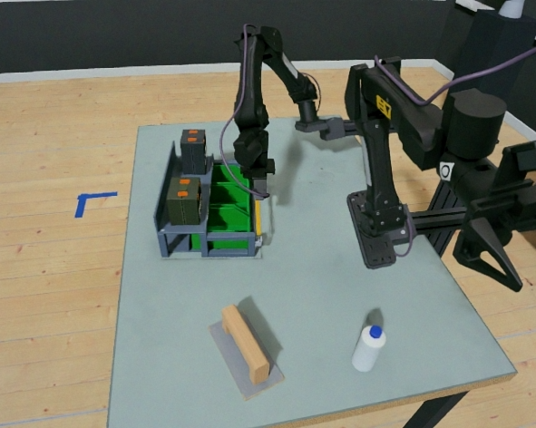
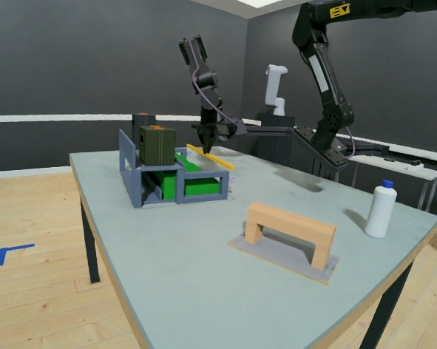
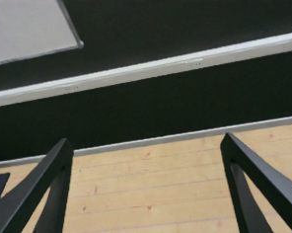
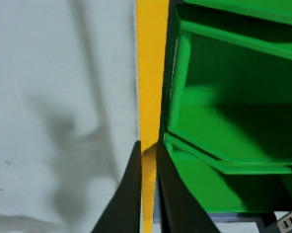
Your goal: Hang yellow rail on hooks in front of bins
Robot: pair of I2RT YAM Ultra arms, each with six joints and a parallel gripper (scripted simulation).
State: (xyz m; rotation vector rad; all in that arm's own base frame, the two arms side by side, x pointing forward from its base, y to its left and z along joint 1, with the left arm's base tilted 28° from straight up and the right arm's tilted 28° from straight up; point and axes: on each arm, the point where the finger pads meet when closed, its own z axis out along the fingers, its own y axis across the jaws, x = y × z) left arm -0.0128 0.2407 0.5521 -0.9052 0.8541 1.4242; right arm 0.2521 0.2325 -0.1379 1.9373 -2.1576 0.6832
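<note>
My right gripper is now 1 cm above the yellow rail. Also, from my right hand: blue-grey shelf 13 cm ahead, 4 cm below, 2 cm to the right; then white bottle 55 cm to the left, 15 cm behind, 4 cm below.
</note>
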